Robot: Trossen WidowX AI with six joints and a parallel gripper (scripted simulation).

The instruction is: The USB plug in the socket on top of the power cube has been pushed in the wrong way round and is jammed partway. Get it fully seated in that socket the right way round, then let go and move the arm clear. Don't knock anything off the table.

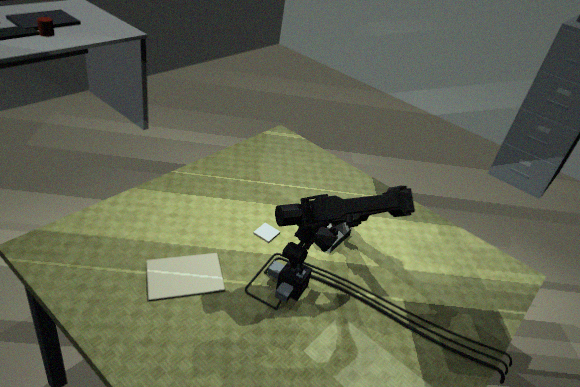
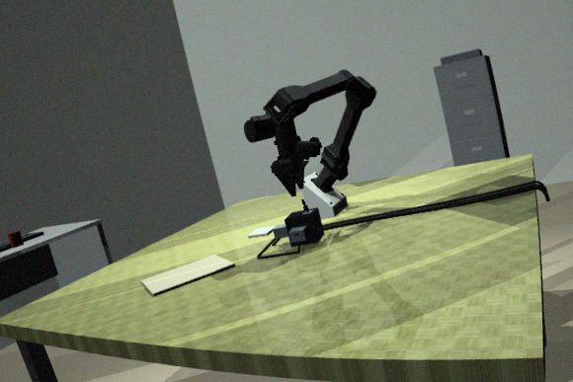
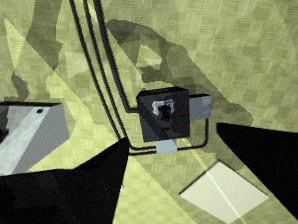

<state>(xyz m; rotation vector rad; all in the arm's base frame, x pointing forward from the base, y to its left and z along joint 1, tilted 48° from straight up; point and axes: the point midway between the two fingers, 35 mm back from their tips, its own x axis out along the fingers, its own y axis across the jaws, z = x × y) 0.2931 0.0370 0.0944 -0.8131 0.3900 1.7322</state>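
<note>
The grey USB plug lies 40 mm below my gripper tip and 10 mm to the left of it. The rest, counted from my gripper tip: white card (230 mm to the right, 130 mm below, 100 mm behind); white sheet (240 mm to the right, 240 mm ahead, 130 mm below).
</note>
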